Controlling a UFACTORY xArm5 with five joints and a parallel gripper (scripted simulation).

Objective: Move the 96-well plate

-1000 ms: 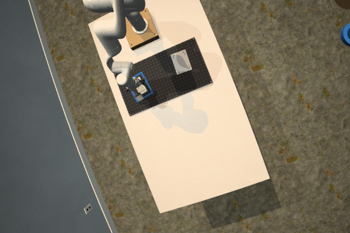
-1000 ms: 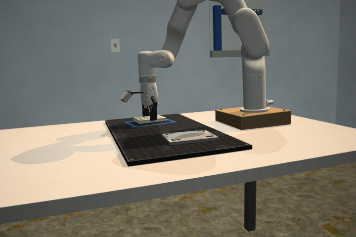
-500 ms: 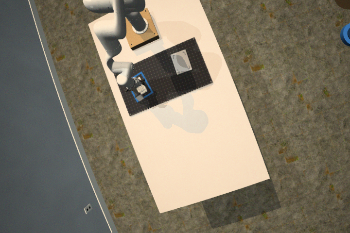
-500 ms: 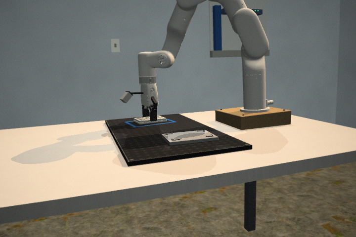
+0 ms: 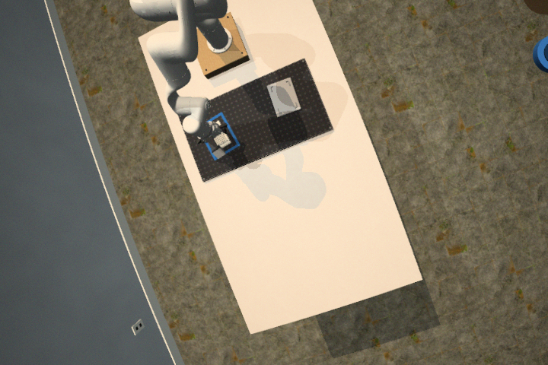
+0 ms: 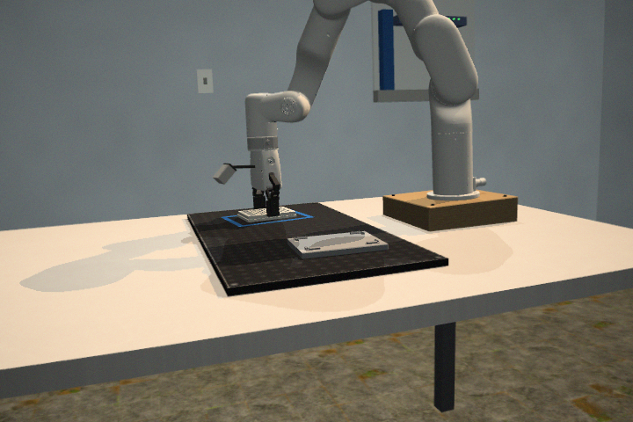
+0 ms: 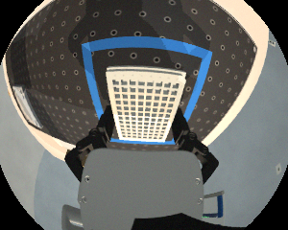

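My gripper is now 1 cm above the white 96-well plate. From my hand the other things lie so: grey plate nest N1: 3 cm ahead, 38 cm to the left, 1 cm below.
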